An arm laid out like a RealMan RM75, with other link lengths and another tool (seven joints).
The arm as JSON. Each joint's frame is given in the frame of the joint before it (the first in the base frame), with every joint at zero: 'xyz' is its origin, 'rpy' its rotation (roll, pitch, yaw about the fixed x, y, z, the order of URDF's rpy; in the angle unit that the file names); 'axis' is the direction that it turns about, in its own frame. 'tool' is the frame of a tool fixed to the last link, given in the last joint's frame.
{
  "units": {
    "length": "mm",
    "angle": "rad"
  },
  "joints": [
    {
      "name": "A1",
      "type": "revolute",
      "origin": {
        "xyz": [
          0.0,
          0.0,
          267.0
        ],
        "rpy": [
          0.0,
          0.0,
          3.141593
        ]
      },
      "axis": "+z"
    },
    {
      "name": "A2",
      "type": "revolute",
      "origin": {
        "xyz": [
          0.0,
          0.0,
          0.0
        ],
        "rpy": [
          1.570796,
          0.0,
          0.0
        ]
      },
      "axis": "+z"
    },
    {
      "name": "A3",
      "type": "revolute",
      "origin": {
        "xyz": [
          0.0,
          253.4,
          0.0
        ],
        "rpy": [
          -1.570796,
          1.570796,
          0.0
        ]
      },
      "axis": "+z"
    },
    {
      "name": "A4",
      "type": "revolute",
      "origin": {
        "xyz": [
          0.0,
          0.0,
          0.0
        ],
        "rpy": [
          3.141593,
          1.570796,
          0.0
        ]
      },
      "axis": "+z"
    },
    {
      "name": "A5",
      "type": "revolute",
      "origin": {
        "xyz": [
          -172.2,
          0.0,
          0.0
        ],
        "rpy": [
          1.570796,
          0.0,
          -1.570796
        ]
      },
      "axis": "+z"
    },
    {
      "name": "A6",
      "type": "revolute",
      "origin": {
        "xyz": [
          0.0,
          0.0,
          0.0
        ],
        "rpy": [
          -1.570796,
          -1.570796,
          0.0
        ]
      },
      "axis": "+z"
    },
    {
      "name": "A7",
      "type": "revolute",
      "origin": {
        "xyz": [
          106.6,
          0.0,
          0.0
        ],
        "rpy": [
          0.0,
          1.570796,
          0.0
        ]
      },
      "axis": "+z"
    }
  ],
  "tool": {
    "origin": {
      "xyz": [
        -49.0,
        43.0,
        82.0
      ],
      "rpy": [
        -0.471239,
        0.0,
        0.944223
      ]
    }
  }
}
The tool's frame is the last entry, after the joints.
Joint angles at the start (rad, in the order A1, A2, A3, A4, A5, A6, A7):
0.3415, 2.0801, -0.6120, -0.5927, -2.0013, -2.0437, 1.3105
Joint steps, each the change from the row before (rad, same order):
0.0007, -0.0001, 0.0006, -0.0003, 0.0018, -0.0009, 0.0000
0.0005, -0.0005, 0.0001, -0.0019, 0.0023, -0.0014, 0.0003
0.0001, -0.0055, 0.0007, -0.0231, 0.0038, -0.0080, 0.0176
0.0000, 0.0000, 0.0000, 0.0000, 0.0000, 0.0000, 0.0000
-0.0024, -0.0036, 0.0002, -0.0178, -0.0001, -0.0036, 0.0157
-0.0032, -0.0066, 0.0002, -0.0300, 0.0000, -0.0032, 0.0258
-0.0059, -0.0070, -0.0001, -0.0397, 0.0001, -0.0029, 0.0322
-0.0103, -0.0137, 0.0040, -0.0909, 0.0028, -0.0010, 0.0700
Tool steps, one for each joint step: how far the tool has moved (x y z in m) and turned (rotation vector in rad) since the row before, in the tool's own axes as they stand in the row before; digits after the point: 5 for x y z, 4 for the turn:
-0.00031, -0.00040, -0.00012, 0.0008, -0.0007, -0.0023
-0.00034, -0.00036, -0.00040, 0.0004, 0.0005, -0.0029
-0.00156, -0.00049, -0.00436, -0.0029, 0.0114, 0.0003
0.00000, 0.00000, 0.00000, 0.0000, 0.0000, 0.0000
-0.00061, 0.00041, -0.00309, -0.0014, 0.0095, 0.0070
-0.00066, 0.00016, -0.00541, -0.0008, 0.0190, 0.0117
-0.00058, 0.00047, -0.00645, 0.0010, 0.0250, 0.0155
-0.00138, -0.00122, -0.01412, 0.0120, 0.0595, 0.0290

